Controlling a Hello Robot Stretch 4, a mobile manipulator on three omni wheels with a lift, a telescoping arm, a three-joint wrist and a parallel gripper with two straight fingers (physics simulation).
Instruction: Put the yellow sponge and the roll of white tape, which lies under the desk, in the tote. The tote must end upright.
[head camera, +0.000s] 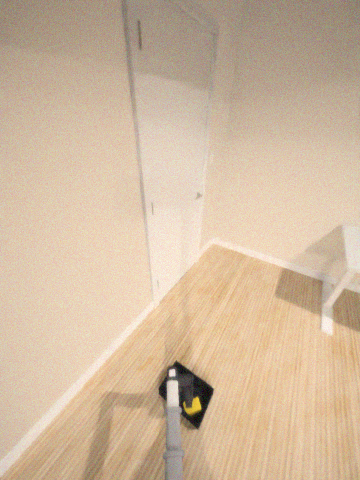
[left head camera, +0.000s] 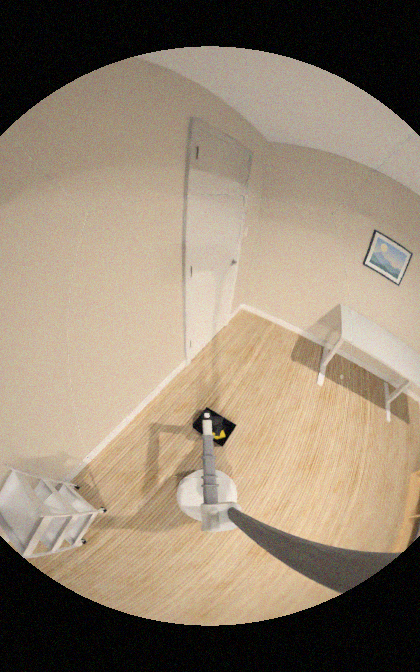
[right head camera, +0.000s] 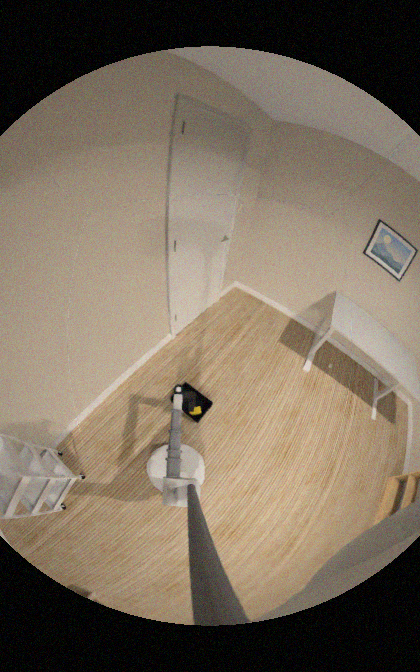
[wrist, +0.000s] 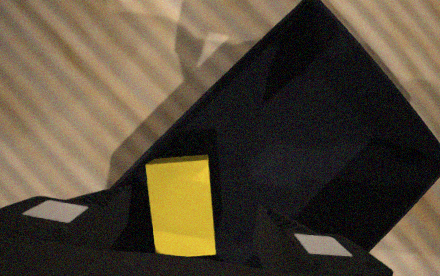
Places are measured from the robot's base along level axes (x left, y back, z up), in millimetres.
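Pixels of known places: gripper, fingertip midpoint: (wrist: 193, 213).
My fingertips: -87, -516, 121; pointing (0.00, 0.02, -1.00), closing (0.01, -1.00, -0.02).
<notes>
Behind a point stands the place of what it marks, as x, y, z.
The black tote (head camera: 206, 392) {-228, -578, -24} (left head camera: 229, 428) (right head camera: 206, 402) (wrist: 320, 105) {11, -642, -24} stands upright on the floor under my arm's end. The yellow sponge (head camera: 194, 410) {-132, -479, 21} (left head camera: 220, 434) (right head camera: 195, 411) (wrist: 182, 210) {-121, -503, 21} shows inside the tote's outline, near one side wall; whether it rests on the bottom I cannot tell. My gripper (wrist: 193, 213) {-87, -516, 121} is open above the tote, its fingers wide apart on either side of the sponge and clear of it. A small white spot, likely the roll of white tape (left head camera: 341, 376) (right head camera: 330, 366), lies on the floor under the white desk (left head camera: 382, 345) (right head camera: 372, 330).
The desk's near leg (head camera: 327, 315) stands right of the tote, against the far wall. A white shelf cart (left head camera: 40, 535) (right head camera: 17, 495) stands at the left by the wall. A wooden piece of furniture (left head camera: 407, 515) (right head camera: 387, 500) is at the right edge. A closed door (head camera: 172, 150) {-29, -1532, 1340} is ahead.
</notes>
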